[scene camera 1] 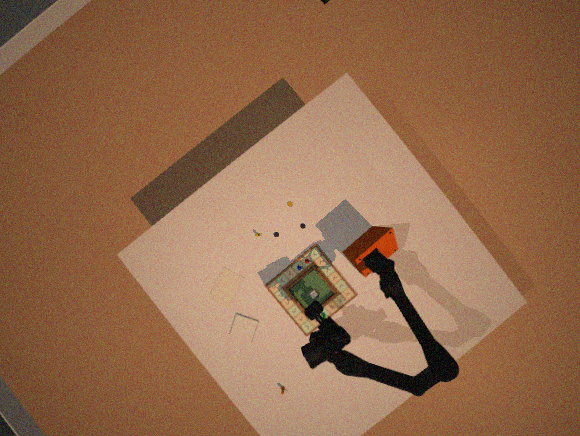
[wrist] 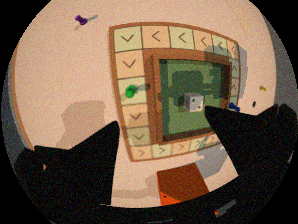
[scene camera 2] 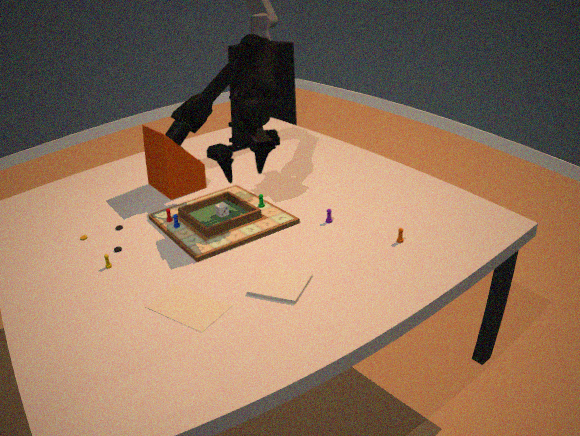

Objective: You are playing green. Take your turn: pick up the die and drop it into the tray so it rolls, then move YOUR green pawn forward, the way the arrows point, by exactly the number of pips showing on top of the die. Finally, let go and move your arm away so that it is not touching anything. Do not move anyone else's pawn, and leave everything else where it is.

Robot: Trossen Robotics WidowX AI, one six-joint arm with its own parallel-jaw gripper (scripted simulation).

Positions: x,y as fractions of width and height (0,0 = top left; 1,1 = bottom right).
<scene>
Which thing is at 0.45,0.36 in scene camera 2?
My gripper.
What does my gripper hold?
Nothing.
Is my gripper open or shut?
Open.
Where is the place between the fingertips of my gripper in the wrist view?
0.55,0.52
</scene>
